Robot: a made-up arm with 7 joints.
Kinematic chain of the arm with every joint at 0, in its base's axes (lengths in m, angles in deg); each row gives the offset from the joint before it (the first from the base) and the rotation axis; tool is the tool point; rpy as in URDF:
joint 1: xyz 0 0 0 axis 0.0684 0.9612 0.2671
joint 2: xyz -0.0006 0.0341 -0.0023 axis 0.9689 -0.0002 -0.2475
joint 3: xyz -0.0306 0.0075 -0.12 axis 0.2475 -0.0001 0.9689
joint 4: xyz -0.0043 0 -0.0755 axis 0.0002 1 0
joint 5: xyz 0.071 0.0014 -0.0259 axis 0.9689 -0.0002 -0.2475
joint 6: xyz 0.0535 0 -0.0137 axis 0.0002 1 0
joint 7: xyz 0.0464 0 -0.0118 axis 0.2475 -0.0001 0.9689
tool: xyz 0 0 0 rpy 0 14.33 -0.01
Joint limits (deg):
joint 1: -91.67..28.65
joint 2: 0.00..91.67
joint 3: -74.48..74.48
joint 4: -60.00..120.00
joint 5: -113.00..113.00
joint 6: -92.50..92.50
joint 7: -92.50..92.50
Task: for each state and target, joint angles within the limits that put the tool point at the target. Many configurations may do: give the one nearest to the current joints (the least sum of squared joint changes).
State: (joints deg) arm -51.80 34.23 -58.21 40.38 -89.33 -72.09 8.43
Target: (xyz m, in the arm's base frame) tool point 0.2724 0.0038 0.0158
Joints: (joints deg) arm -76.73 34.96 -49.29 5.54 -78.15 -79.17 8.43
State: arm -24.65 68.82 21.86 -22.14 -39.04 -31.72 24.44
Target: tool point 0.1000 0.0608 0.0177
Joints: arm -34.81 61.69 -5.87 -60.00 -27.41 -30.06 24.44
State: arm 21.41 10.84 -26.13 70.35 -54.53 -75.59 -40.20
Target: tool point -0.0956 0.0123 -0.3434
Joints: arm 14.87 0.00 -41.59 70.94 -50.68 -50.71 -40.20
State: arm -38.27 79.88 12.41 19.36 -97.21 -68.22 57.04
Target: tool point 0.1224 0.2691 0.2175
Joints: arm -91.67 88.79 -0.42 30.98 -101.27 -30.62 57.04
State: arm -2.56 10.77 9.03 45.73 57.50 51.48 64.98
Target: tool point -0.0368 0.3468 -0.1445
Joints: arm 18.41 50.95 27.54 44.47 61.72 60.93 64.98
